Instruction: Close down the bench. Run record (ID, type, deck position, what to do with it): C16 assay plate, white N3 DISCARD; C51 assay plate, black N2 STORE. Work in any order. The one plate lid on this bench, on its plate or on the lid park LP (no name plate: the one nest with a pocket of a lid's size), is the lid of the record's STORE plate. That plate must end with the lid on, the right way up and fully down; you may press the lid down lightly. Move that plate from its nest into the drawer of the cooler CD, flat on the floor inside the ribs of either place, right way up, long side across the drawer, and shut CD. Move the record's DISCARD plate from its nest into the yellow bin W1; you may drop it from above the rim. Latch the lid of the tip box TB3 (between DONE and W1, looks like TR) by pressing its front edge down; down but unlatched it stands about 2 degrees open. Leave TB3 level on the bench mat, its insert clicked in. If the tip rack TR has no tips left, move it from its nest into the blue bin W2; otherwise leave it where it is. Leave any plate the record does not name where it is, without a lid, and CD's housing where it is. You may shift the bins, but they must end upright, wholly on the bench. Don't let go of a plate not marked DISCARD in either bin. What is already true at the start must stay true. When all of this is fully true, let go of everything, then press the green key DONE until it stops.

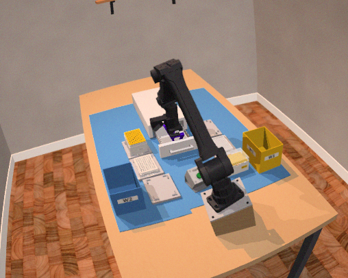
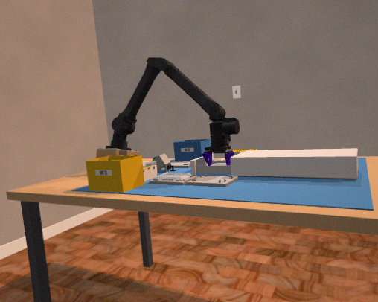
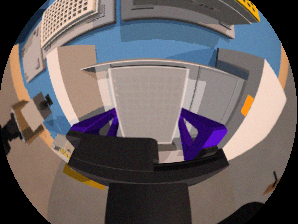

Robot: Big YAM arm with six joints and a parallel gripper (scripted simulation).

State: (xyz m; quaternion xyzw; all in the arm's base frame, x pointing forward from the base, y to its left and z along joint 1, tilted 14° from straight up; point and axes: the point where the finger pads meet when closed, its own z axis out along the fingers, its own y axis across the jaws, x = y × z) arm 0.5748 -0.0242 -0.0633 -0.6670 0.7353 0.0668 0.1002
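Right now the black plate is right at my hand. The rest, counted from my hand: cooler CD: 17 cm ahead, 2 cm to the right, 1 cm above; cooler drawer: 3 cm ahead; plate lid: right at my hand.
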